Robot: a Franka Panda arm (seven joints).
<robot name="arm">
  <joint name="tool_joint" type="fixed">
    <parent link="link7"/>
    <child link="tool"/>
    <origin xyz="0 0 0.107" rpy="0 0 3.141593"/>
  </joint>
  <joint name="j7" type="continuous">
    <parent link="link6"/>
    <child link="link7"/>
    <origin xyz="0 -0.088 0" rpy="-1.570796 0 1.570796"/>
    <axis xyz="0 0 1"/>
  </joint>
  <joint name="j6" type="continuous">
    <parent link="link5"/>
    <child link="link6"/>
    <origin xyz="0 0 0" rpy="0 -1.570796 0"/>
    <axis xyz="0 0 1"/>
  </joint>
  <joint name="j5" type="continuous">
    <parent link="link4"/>
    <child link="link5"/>
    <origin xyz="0.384 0.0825 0" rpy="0 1.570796 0"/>
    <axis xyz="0 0 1"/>
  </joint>
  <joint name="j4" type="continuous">
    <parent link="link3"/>
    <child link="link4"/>
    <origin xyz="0 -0.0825 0" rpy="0 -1.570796 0"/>
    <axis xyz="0 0 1"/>
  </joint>
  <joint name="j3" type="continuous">
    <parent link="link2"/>
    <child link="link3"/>
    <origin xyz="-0.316 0 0" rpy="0 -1.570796 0"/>
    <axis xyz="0 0 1"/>
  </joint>
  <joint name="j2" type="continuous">
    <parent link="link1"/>
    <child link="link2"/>
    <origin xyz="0 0 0" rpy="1.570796 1.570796 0"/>
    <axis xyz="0 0 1"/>
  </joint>
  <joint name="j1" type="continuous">
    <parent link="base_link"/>
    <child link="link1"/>
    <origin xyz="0 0 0.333" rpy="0 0 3.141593"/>
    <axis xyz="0 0 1"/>
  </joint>
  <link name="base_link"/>
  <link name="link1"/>
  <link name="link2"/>
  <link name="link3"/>
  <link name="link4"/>
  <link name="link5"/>
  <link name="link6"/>
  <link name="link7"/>
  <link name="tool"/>
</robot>
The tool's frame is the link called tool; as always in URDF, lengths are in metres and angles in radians. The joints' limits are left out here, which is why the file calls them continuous.
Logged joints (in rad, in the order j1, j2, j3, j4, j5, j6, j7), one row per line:
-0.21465 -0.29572 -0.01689 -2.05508 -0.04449 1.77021 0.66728
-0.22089 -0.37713 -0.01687 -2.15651 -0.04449 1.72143 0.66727
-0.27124 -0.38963 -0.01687 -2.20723 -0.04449 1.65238 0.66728
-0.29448 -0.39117 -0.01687 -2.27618 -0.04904 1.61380 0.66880
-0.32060 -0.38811 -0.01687 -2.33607 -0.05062 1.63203 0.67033
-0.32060 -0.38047 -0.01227 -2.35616 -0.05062 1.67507 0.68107
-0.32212 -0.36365 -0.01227 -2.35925 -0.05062 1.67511 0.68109
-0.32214 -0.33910 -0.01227 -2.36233 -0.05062 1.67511 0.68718
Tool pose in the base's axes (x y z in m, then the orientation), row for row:
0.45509 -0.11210 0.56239 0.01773 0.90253 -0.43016 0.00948
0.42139 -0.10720 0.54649 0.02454 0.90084 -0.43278 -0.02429
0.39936 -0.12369 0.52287 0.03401 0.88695 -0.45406 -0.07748
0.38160 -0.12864 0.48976 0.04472 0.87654 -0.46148 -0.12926
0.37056 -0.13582 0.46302 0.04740 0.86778 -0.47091 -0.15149
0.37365 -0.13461 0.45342 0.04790 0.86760 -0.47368 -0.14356
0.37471 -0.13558 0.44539 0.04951 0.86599 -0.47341 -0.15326
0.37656 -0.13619 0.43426 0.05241 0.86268 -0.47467 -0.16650
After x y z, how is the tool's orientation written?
As a quaternion, w x y z.
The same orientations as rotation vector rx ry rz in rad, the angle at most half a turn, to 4 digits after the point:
2.8038 -1.3363 0.0295
2.7867 -1.3388 -0.0751
2.7277 -1.3964 -0.2383
2.6780 -1.4099 -0.3949
2.6469 -1.4364 -0.4621
2.6455 -1.4444 -0.4377
2.6380 -1.4421 -0.4669
2.6233 -1.4434 -0.5063

